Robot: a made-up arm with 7 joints. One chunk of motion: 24 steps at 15 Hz.
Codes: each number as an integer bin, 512 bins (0 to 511) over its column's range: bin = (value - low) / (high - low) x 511, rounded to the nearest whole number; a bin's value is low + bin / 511 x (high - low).
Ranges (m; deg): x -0.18..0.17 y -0.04..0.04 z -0.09..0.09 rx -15..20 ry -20..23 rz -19..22
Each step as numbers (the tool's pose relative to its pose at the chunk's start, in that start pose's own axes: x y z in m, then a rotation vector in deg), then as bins.
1 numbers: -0.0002 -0.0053 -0.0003 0.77 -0.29 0.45
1 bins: 263 222 255 230 234 242
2 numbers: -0.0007 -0.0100 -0.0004 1.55 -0.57 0.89
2 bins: 262 192 254 242 231 248
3 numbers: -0.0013 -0.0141 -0.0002 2.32 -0.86 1.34
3 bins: 261 165 255 253 227 254
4 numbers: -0.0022 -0.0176 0.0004 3.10 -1.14 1.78
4 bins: 260 143 257 264 224 259
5 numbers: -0.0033 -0.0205 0.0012 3.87 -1.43 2.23
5 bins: 258 125 259 276 221 265
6 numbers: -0.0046 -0.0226 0.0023 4.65 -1.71 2.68
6 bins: 256 111 262 287 217 270
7 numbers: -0.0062 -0.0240 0.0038 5.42 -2.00 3.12
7 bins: 254 102 266 298 214 276
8 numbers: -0.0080 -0.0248 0.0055 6.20 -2.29 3.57
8 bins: 251 97 271 310 210 281
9 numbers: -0.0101 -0.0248 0.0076 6.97 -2.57 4.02
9 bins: 248 97 277 321 207 287
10 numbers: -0.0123 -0.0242 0.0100 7.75 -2.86 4.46
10 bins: 245 101 284 332 204 292
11 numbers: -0.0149 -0.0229 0.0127 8.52 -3.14 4.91
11 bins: 241 109 292 343 200 298
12 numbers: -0.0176 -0.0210 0.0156 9.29 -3.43 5.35
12 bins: 237 121 300 355 197 303
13 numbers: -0.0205 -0.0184 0.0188 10.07 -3.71 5.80
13 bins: 233 138 309 366 194 309
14 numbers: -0.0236 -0.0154 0.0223 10.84 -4.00 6.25
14 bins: 228 157 319 377 190 315
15 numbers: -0.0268 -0.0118 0.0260 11.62 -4.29 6.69
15 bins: 224 180 329 389 187 320
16 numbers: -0.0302 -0.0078 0.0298 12.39 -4.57 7.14
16 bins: 219 206 340 400 183 326
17 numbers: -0.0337 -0.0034 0.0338 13.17 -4.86 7.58
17 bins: 214 234 351 411 180 331
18 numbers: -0.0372 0.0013 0.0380 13.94 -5.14 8.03
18 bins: 208 264 363 423 177 337
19 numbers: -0.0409 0.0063 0.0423 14.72 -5.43 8.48
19 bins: 203 296 376 434 173 342
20 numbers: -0.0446 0.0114 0.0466 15.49 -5.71 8.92
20 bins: 198 328 388 445 170 348
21 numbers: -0.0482 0.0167 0.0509 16.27 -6.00 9.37
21 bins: 192 362 400 457 166 354
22 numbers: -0.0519 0.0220 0.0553 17.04 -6.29 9.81
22 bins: 187 396 412 468 163 359
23 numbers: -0.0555 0.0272 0.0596 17.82 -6.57 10.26
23 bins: 182 429 425 479 160 365
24 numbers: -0.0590 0.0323 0.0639 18.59 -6.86 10.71
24 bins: 177 462 437 490 156 370
